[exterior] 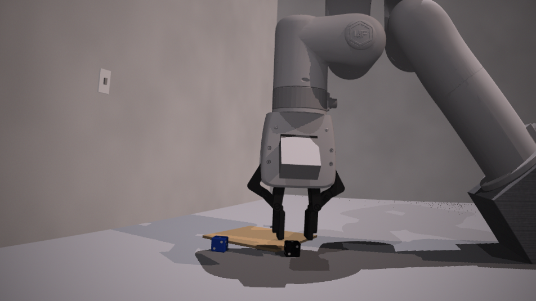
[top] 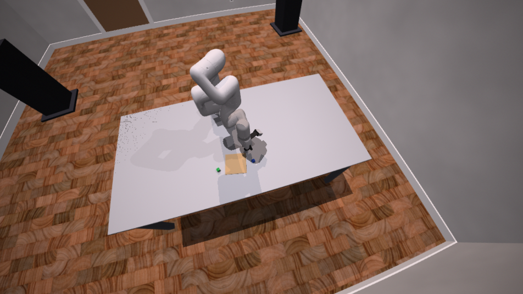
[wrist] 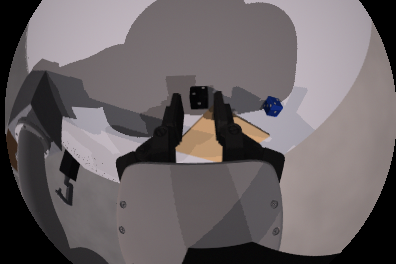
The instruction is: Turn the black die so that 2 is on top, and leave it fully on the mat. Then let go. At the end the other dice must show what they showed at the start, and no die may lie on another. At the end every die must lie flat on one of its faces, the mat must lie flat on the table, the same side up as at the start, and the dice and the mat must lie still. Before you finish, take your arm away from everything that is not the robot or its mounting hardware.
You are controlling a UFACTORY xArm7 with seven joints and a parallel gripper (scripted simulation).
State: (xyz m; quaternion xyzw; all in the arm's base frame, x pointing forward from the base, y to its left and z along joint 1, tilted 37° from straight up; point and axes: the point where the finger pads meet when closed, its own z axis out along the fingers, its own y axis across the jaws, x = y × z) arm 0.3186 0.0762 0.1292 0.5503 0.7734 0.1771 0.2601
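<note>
The black die is 4 cm below my hand and 1 cm to the right of it. Also, from my hand: green die: 23 cm to the right, 7 cm ahead, 4 cm below; blue die: 10 cm ahead, 4 cm below, 1 cm to the left; tan mat: 10 cm to the right, 7 cm ahead, 4 cm below.
</note>
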